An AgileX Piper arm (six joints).
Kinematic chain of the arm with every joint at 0, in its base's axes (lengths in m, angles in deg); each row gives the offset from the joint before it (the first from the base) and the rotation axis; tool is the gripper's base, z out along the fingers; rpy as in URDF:
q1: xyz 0 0 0.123 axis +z
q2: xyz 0 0 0 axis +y
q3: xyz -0.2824 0 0.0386 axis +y
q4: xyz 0.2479 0 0.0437 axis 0.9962 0 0.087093
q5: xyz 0 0 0 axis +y
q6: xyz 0.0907 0 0.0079 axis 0.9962 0 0.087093
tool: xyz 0 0 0 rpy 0 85 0
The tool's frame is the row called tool.
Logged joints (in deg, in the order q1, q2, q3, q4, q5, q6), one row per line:
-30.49 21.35 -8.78 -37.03 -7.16 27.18
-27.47 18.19 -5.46 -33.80 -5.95 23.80
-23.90 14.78 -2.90 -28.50 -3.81 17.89
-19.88 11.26 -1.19 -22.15 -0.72 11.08
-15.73 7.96 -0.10 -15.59 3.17 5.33
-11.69 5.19 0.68 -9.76 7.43 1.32
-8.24 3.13 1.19 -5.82 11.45 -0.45
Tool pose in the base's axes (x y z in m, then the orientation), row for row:
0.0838 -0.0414 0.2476 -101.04 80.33 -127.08
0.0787 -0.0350 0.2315 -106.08 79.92 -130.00
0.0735 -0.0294 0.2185 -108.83 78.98 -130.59
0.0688 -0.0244 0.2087 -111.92 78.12 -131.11
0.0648 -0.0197 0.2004 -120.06 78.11 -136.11
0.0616 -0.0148 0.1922 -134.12 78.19 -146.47
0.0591 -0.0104 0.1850 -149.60 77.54 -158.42
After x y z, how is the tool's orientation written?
As angles about the fixed x, y, z axes (roll, pitch, yaw), in degrees.
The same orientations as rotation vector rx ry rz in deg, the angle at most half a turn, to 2 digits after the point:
13.51 92.07 -27.61
11.82 93.13 -26.03
9.59 94.07 -24.89
7.12 95.05 -23.33
5.27 96.48 -20.27
3.81 98.57 -15.94
2.68 100.94 -11.50

